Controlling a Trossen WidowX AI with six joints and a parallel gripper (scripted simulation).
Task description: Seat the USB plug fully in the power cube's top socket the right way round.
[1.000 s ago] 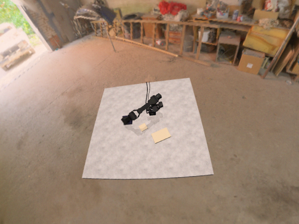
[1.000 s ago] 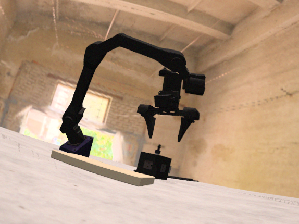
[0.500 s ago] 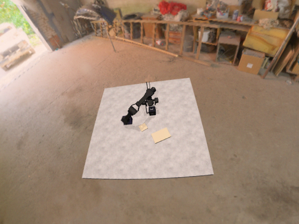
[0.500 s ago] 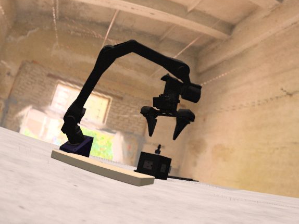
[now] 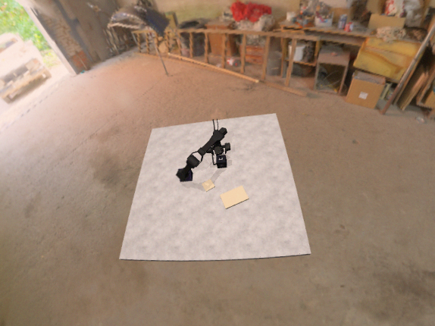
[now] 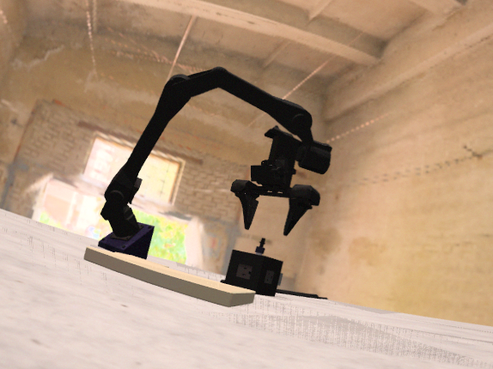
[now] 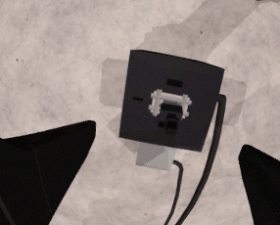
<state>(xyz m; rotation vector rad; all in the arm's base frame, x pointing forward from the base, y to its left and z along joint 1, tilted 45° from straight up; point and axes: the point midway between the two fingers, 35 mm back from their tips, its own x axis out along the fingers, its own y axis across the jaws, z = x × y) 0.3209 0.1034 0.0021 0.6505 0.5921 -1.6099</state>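
Right now my gripper tip is 3 cm above the usb plug. Round my gripper tip: tan board: 33 cm to the right, 12 cm below, 5 cm ahead; small tan tile: 19 cm to the right, 13 cm behind, 12 cm below.
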